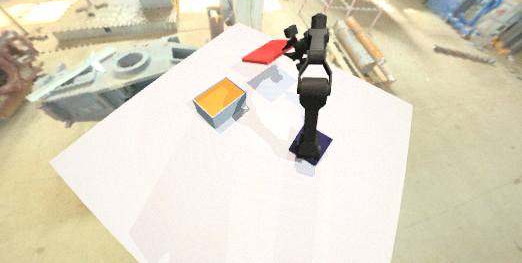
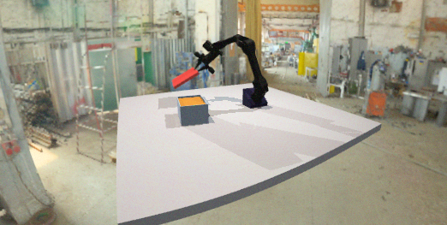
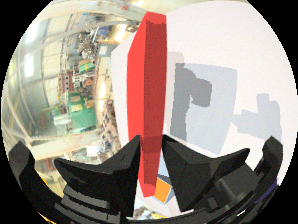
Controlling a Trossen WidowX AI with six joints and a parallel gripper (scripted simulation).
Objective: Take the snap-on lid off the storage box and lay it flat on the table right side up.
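My gripper tip is 7 cm short of the lid, 1 cm to the left of it and 4 cm above it. Round my gripper tip: storage box 10 cm ahead, 32 cm to the left, 16 cm below.
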